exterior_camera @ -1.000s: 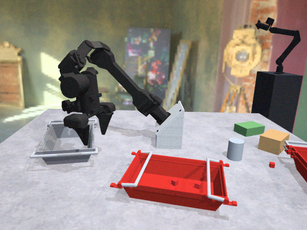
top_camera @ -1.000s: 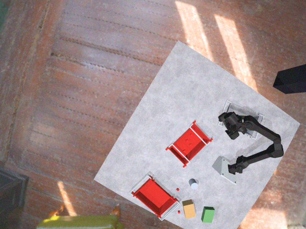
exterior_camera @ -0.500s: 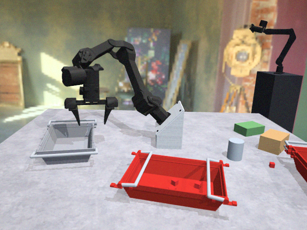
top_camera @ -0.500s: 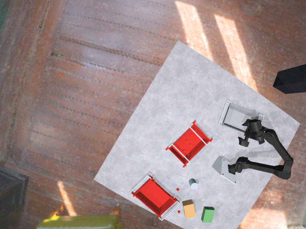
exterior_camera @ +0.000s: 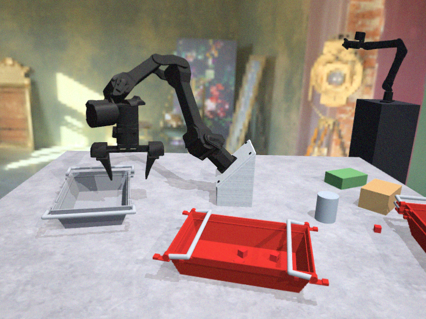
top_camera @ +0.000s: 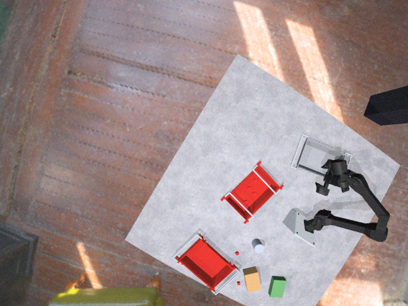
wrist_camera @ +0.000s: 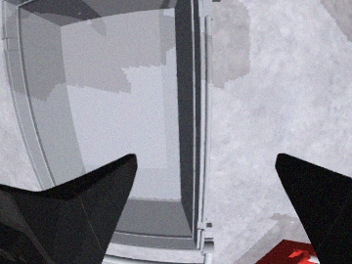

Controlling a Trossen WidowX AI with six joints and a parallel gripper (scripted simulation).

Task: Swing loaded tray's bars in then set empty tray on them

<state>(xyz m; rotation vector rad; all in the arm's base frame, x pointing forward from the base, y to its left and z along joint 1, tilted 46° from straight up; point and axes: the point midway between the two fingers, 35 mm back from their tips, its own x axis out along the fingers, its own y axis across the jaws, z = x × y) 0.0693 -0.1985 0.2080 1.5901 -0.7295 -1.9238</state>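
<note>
Right now the grey see-through tray is 90 mm to the right of my gripper tip and 30 mm below it. The rest, counted from my gripper tip: red cube (200 mm ahead, 620 mm to the left, 70 mm below); grey cylinder (130 mm ahead, 520 mm to the left, 40 mm below); tan block (60 mm ahead, 730 mm to the left, 50 mm below).
</note>
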